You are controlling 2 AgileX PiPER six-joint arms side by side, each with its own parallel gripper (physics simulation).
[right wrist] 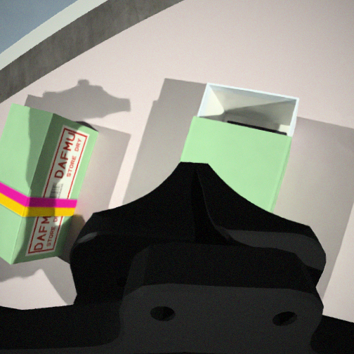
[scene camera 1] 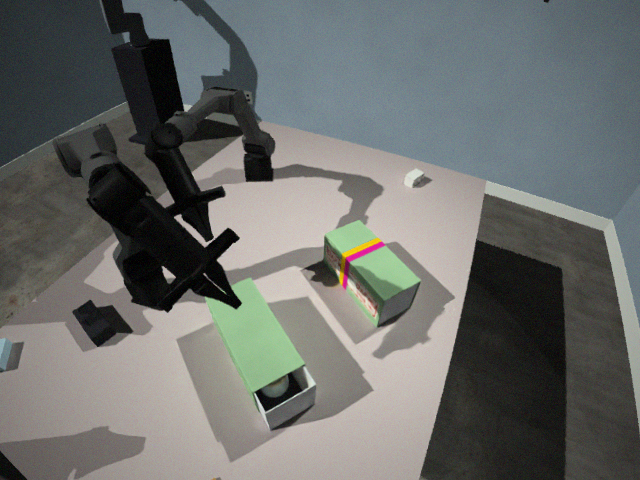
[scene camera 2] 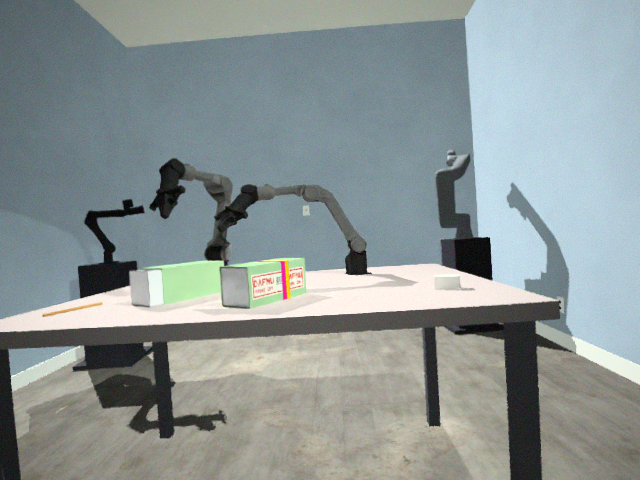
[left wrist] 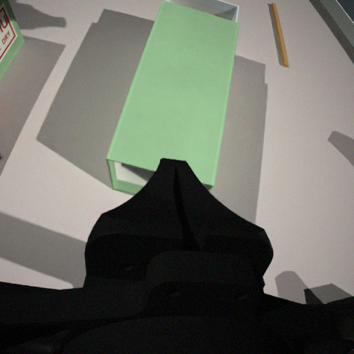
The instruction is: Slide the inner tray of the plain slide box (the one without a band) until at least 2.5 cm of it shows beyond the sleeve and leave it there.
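Note:
The plain box's green sleeve point(scene camera 1: 258, 335) point(scene camera 2: 191, 281) point(left wrist: 175, 95) point(right wrist: 235, 160) lies flat on the table. Its white inner tray point(scene camera 1: 292, 408) point(scene camera 2: 147, 287) point(left wrist: 227, 10) point(right wrist: 287, 110) sticks out of one end, with a pale round object point(scene camera 1: 275, 386) inside. At the sleeve's other end, in the left wrist view, the opening shows a hollow. My left gripper point(scene camera 1: 209, 238) point(scene camera 2: 222, 225) point(left wrist: 171, 175) is shut and empty, above and beyond that hollow end. My right gripper point(scene camera 1: 238, 305) point(scene camera 2: 164, 214) point(right wrist: 192, 181) is shut and empty, raised high above the table. Neither touches the box.
The banded green box point(scene camera 1: 390, 273) point(scene camera 2: 266, 289) point(right wrist: 30, 150) stands beside the plain one. A white block point(scene camera 1: 413, 178) point(scene camera 2: 447, 282) lies farther off. An orange stick point(scene camera 2: 72, 309) point(left wrist: 280, 35), a black piece point(scene camera 1: 94, 322) and a light blue block point(scene camera 1: 4, 354) lie on the table.

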